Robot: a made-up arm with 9 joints. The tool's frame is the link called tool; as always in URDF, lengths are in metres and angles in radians.
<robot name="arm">
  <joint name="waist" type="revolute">
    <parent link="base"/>
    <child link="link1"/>
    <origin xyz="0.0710 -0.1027 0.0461" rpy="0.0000 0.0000 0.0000"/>
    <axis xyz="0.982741 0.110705 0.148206"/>
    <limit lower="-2.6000" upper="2.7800" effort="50" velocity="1.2"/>
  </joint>
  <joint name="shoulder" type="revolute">
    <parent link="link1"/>
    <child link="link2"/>
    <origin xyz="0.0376 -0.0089 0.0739" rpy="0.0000 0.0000 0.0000"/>
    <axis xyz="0 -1 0"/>
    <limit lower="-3.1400" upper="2.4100" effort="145" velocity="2.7"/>
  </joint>
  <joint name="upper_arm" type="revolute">
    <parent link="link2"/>
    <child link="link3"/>
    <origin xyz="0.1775 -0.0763 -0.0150" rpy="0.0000 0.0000 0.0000"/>
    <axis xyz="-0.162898 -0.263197 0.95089"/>
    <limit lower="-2.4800" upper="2.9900" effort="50" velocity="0.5"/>
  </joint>
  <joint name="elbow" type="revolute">
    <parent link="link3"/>
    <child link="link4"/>
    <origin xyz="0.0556 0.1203 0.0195" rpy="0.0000 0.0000 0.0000"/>
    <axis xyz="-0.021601 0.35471 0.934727"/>
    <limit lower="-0.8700" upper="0.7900" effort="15" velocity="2.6"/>
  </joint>
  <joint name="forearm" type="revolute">
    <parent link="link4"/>
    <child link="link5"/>
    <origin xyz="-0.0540 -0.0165 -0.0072" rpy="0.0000 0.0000 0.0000"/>
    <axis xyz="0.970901 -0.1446 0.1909"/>
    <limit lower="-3.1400" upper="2.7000" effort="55" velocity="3"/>
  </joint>
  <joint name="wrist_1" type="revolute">
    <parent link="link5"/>
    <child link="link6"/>
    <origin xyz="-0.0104 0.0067 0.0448" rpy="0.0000 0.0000 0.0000"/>
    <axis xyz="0 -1 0"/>
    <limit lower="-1.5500" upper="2.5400" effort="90" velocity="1.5"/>
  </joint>
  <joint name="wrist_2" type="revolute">
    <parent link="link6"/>
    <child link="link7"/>
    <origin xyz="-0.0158 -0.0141 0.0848" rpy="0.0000 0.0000 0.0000"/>
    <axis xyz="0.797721 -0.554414 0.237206"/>
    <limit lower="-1.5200" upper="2.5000" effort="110" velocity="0.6"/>
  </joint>
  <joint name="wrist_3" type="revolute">
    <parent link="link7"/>
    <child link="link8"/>
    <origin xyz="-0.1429 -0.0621 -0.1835" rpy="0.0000 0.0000 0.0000"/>
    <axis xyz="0 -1 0"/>
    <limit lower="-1.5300" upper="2.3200" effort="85" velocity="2.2"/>
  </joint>
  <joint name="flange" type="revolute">
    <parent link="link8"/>
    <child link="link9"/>
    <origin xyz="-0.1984 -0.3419 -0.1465" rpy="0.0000 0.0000 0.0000"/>
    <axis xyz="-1 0 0"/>
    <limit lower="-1.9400" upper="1.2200" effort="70" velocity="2.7"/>
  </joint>
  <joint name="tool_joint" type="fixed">
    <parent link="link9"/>
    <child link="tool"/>
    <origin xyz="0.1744 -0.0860 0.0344" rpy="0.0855 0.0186 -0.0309"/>
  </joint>
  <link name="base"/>
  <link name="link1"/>
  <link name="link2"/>
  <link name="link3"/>
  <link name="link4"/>
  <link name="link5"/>
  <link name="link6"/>
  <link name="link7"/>
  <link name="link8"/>
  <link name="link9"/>
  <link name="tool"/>
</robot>
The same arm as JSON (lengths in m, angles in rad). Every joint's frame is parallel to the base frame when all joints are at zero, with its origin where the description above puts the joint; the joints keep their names.
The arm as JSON. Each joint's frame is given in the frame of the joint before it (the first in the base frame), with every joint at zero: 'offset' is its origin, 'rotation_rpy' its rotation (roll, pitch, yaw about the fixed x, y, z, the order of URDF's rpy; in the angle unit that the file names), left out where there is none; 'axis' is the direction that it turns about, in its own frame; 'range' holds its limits. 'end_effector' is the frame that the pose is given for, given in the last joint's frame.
{"length_unit": "m", "angle_unit": "rad", "chain": [
  {"id": "waist", "offset": [0.071, -0.1027, 0.0461], "axis": [0.982741, 0.110705, 0.148206], "range": [-2.6, 2.78]},
  {"id": "shoulder", "offset": [0.0376, -0.0089, 0.0739], "axis": "-y", "range": [-3.14, 2.41]},
  {"id": "upper_arm", "offset": [0.1775, -0.0763, -0.015], "axis": [-0.162898, -0.263197, 0.95089], "range": [-2.48, 2.99]},
  {"id": "elbow", "offset": [0.0556, 0.1203, 0.0195], "axis": [-0.021601, 0.35471, 0.934727], "range": [-0.87, 0.79]},
  {"id": "forearm", "offset": [-0.054, -0.0165, -0.0072], "axis": [0.970901, -0.1446, 0.1909], "range": [-3.14, 2.7]},
  {"id": "wrist_1", "offset": [-0.0104, 0.0067, 0.0448], "axis": "-y", "range": [-1.55, 2.54]},
  {"id": "wrist_2", "offset": [-0.0158, -0.0141, 0.0848], "axis": [0.797721, -0.554414, 0.237206], "range": [-1.52, 2.5]},
  {"id": "wrist_3", "offset": [-0.1429, -0.0621, -0.1835], "axis": "-y", "range": [-1.53, 2.32]},
  {"id": "flange", "offset": [-0.1984, -0.3419, -0.1465], "axis": "-x", "range": [-1.94, 1.22]}
], "end_effector": {"offset": [0.1744, -0.086, 0.0344], "rotation_rpy": [0.0855, 0.0186, -0.0309]}}

